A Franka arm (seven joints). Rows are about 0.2 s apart.
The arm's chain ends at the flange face. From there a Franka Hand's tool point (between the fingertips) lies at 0.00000 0.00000 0.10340 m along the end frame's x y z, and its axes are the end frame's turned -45 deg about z.
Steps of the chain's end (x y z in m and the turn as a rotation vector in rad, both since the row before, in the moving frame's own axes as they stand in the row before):
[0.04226 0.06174 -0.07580 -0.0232 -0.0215 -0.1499]
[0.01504 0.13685 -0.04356 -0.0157 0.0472 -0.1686]
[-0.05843 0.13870 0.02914 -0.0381 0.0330 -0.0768]
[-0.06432 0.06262 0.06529 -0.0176 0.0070 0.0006]
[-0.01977 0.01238 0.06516 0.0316 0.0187 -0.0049]
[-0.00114 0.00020 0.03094 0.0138 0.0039 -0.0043]
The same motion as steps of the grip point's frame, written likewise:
[-0.01702 0.07391 -0.07585 -0.0012 -0.0316 -0.1499]
[-0.08345 0.11178 -0.04369 -0.0445 0.0223 -0.1686]
[-0.13956 0.06196 0.02901 -0.0503 -0.0036 -0.0768]
[-0.09054 0.00060 0.06527 -0.0174 -0.0075 0.0006]
[-0.01906 -0.00618 0.06509 0.0091 0.0356 -0.0049]
[0.00035 -0.00139 0.03093 0.0070 0.0125 -0.0043]

